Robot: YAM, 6 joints.
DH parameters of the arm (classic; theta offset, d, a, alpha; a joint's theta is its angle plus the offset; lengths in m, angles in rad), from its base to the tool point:
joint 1: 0 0.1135 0.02 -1.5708
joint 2: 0 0 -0.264 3.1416
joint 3: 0.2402 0 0.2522 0
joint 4: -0.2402 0 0.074 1.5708
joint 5: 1.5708 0 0 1.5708
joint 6: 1.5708 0.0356 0 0
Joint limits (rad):
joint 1: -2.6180..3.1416
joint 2: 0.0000..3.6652
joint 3: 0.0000..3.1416
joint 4: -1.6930..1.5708
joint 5: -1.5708..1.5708
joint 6: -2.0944..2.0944
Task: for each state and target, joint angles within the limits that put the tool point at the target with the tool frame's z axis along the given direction. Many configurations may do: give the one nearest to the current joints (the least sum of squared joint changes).
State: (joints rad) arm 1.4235 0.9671 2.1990 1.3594 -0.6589 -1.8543
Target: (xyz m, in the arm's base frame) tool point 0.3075 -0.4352 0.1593 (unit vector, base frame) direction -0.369 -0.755 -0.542
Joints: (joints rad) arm 2.2365 0.1500 2.6992 1.5693 -0.8580 -1.8543
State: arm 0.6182 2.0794 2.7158 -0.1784 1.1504 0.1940
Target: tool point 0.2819 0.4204 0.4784 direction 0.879 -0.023 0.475
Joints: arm 1.0341 2.4166 2.6635 0.5886 0.8752 0.1940
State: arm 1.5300 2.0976 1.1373 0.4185 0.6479 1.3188
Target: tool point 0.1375 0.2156 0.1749 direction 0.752 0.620 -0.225
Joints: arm 1.0511 1.3649 0.3781 0.7448 0.3519 1.3188
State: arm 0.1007 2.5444 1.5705 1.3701 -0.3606 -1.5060
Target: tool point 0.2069 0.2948 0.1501 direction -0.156 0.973 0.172
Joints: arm 0.8860 2.0587 0.7461 1.5694 -0.8272 -1.5060
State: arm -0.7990 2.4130 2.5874 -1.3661 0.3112 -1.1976
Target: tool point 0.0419 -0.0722 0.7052 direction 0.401 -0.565 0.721
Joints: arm -1.0832 1.6627 3.1378 -0.6656 -0.0897 -1.1976
